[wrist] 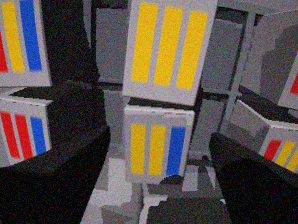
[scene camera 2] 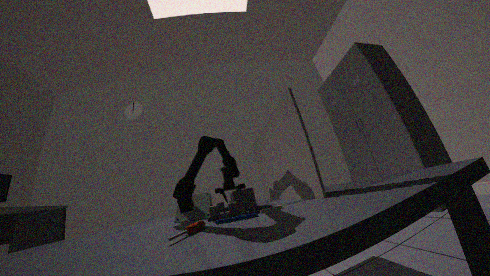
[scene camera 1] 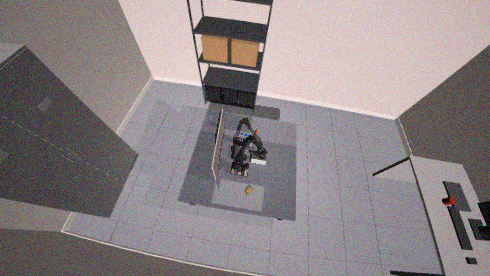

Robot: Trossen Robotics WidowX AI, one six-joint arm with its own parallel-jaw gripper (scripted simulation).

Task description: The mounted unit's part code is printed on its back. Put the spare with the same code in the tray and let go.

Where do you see a spare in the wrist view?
At 157,135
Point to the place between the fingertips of my gripper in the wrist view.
160,136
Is my gripper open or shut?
Open.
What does my gripper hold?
Nothing.
